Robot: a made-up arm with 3 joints. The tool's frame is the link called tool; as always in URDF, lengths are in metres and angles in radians. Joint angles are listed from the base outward.
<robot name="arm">
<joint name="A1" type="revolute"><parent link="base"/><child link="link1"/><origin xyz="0 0 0.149" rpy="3.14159 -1.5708 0"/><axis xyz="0 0 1"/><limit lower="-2.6" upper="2.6"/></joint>
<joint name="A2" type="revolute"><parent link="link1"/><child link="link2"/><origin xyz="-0.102 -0.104 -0.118" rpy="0 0 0"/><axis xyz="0 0 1"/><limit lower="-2.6" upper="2.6"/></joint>
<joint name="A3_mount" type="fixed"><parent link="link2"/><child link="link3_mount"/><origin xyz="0.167 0.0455 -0.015" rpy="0 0 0"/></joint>
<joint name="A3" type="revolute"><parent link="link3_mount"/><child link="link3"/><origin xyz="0.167 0.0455 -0.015" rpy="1.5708 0 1.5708"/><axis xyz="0 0 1"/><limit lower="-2.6" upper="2.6"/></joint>
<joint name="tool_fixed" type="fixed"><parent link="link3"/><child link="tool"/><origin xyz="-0.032 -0.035 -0.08" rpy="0 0 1.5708"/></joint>
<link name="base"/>
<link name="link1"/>
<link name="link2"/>
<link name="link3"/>
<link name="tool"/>
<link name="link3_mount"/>
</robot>
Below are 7 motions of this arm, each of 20 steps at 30 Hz.
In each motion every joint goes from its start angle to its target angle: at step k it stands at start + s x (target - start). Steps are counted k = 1, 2, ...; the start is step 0. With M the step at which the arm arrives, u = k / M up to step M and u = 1 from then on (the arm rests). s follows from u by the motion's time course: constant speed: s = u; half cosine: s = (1 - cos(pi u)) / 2; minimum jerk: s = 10 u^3 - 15 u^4 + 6 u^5.
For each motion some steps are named. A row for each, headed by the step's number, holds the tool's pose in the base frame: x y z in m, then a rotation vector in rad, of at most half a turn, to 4 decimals.
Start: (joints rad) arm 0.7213 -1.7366 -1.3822
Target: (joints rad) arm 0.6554 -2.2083 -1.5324
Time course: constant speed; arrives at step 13
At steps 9, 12, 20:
9: -0.1191 0.3849 0.2333 -1.1070 -1.0171 -1.2229
12: -0.1178 0.3950 0.2016 -1.1877 -1.1298 -1.1988
20: -0.1174 0.3976 0.1909 -1.2137 -1.1680 -1.1891

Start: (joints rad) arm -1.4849 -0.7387 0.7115
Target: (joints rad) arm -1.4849 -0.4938 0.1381
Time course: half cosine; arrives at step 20
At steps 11, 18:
11: -0.1924 0.1652 -0.0229 -2.0526 0.3947 0.2312
18: -0.1874 0.1659 -0.0063 -1.9803 0.1509 0.0985

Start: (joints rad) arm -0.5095 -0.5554 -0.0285
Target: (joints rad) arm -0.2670 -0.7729 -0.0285
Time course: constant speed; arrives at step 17
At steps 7, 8, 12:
7: -0.1821 0.2470 0.1898 -1.0545 -0.0150 -0.0258
8: -0.1821 0.2487 0.1909 -1.0531 -0.0150 -0.0258
12: -0.1821 0.2552 0.1955 -1.0472 -0.0149 -0.0258

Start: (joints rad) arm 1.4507 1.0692 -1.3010
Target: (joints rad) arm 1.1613 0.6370 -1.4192
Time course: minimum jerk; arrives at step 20
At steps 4, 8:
4: -0.1262 -0.0027 0.0079 2.0343 1.5591 -0.5371
8: -0.1249 -0.0367 0.0245 1.8743 1.4827 -0.6717

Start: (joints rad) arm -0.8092 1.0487 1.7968
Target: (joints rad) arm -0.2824 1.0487 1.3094
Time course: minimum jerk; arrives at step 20
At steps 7, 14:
7: -0.1759 -0.1952 0.1956 0.2730 -0.3053 1.6617
14: -0.1858 -0.1925 0.1386 0.5658 -0.4712 1.3313

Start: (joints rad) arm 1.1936 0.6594 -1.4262
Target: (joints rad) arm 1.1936 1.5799 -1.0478
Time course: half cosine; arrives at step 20
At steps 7, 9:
7: -0.1256 -0.0605 0.0366 1.7409 1.3551 -0.7735
9: -0.1280 -0.0360 0.0127 1.8793 1.3797 -0.6668

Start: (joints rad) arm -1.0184 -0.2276 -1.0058
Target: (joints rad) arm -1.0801 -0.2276 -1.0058
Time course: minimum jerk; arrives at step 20
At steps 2, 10, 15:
2: -0.1397 0.1943 0.1299 -1.1342 -0.6239 -0.8679
10: -0.1397 0.1936 0.1240 -1.1615 -0.6389 -0.8609
15: -0.1397 0.1930 0.1193 -1.1835 -0.6510 -0.8552

